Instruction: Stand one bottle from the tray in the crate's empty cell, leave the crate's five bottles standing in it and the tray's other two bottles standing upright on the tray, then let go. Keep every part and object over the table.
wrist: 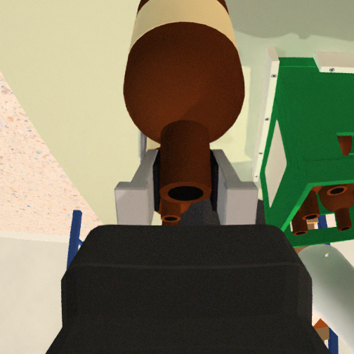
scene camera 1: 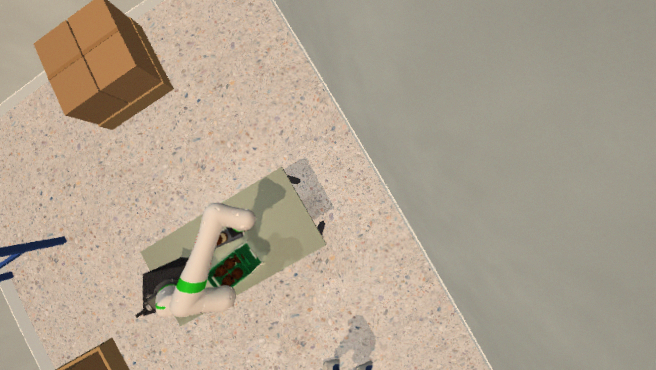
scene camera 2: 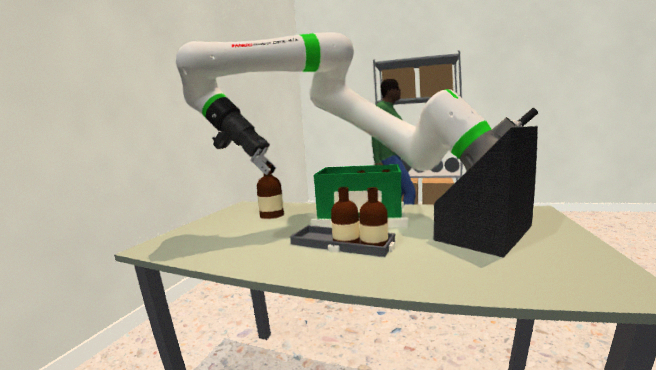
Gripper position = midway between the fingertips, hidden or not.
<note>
In view: the gripper [scene camera 2: 271, 171], a brown bottle [scene camera 2: 269, 191], a brown bottle [scene camera 2: 344, 214] and a brown bottle [scene camera 2: 373, 217].
The gripper shows as well in the wrist view [wrist: 184, 168].
</note>
